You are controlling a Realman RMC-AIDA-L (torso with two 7-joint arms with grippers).
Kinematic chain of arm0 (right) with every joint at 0, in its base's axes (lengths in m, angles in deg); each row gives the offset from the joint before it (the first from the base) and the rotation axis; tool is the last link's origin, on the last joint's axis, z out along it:
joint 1: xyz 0 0 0.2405 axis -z
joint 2: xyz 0 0 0 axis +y
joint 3: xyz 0 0 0.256 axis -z
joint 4: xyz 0 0 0 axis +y
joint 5: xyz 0 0 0.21 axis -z
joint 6: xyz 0 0 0 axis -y
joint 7: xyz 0 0 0.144 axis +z
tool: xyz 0 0 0
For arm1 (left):
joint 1: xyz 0 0 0.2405 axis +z
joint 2: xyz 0 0 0 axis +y
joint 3: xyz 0 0 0.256 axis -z
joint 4: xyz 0 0 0 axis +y
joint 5: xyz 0 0 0.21 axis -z
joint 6: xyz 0 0 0 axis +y
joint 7: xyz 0 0 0.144 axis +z
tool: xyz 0 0 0
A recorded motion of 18 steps. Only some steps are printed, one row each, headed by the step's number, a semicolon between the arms.
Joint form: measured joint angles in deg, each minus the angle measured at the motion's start. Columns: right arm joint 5, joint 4, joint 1, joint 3, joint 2, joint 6, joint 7; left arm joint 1, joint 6, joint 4, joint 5, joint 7, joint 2, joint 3.
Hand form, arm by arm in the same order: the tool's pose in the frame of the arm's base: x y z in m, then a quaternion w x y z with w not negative. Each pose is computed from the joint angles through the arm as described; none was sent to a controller.
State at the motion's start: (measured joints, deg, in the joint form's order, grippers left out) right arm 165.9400 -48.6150 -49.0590 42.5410 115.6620 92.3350 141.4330; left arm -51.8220 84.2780 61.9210 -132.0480 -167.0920 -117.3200 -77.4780
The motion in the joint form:
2: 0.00 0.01 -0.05 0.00 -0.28 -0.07 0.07; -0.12 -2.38 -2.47 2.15 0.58 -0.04 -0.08
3: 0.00 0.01 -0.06 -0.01 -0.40 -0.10 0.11; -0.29 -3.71 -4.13 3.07 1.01 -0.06 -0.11
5: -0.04 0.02 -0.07 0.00 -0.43 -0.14 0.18; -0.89 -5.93 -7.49 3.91 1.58 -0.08 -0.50
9: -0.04 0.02 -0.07 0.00 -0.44 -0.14 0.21; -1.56 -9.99 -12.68 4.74 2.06 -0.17 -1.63
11: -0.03 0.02 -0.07 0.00 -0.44 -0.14 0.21; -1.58 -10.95 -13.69 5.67 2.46 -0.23 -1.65
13: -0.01 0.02 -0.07 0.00 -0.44 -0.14 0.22; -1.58 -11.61 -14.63 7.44 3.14 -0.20 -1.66
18: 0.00 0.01 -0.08 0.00 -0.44 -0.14 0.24; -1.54 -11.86 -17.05 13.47 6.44 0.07 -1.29
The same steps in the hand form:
2: 0.2486 0.3894 0.0472 0.15689 -0.82406 0.51817 -0.16676; -0.0911 0.3951 -0.0329 0.09035 -0.87872 -0.46755 0.03284
3: 0.2488 0.3898 0.0482 0.15822 -0.82368 0.51840 -0.16669; -0.0930 0.3968 -0.0364 0.08742 -0.87609 -0.47343 0.02622
5: 0.2487 0.3900 0.0484 0.15871 -0.82345 0.51874 -0.16628; -0.0984 0.3996 -0.0436 0.08598 -0.87068 -0.48367 0.02410
9: 0.2488 0.3900 0.0484 0.15884 -0.82329 0.51896 -0.16625; -0.1102 0.4034 -0.0557 0.09152 -0.86012 -0.50122 0.02437
11: 0.2488 0.3900 0.0485 0.15887 -0.82327 0.51896 -0.16633; -0.1113 0.4040 -0.0580 0.08924 -0.85804 -0.50547 0.01765
13: 0.2488 0.3900 0.0485 0.15894 -0.82318 0.51903 -0.16648; -0.1108 0.4038 -0.0599 0.08146 -0.85660 -0.50945 0.00740
18: 0.2488 0.3901 0.0485 0.15909 -0.82313 0.51907 -0.16649; -0.1075 0.4013 -0.0624 0.04784 -0.85618 -0.51394 -0.02299

